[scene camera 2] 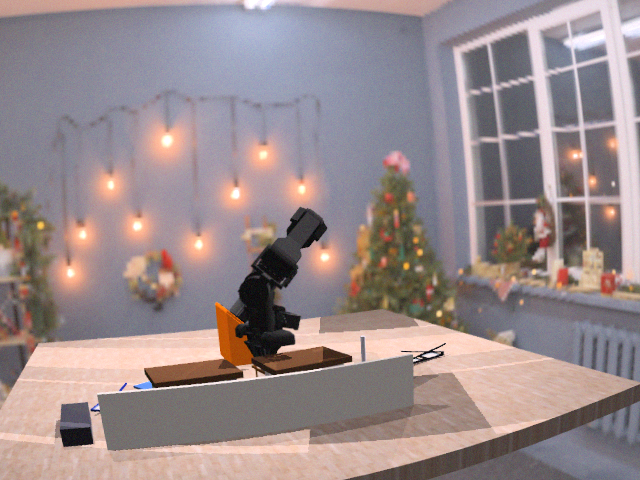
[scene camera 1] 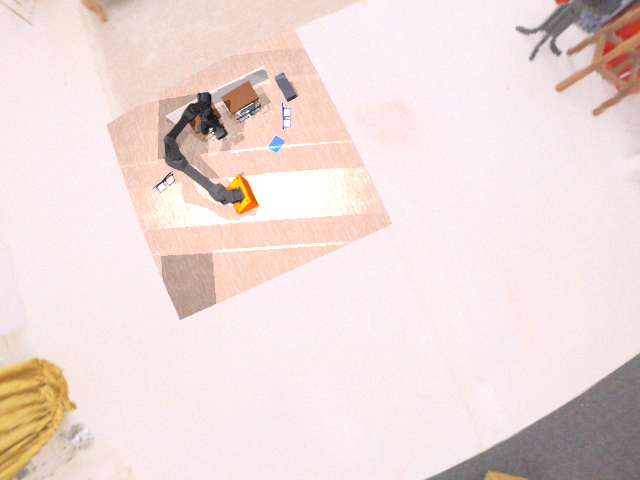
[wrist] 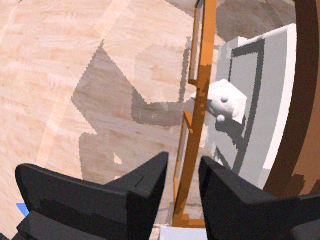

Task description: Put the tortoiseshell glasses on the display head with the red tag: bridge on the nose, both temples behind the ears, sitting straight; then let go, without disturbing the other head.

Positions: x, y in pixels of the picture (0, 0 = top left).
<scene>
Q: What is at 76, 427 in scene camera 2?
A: A dark case.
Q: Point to a display head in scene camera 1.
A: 240, 100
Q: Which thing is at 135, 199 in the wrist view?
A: My gripper.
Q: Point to a display head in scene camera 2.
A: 210, 371
</scene>
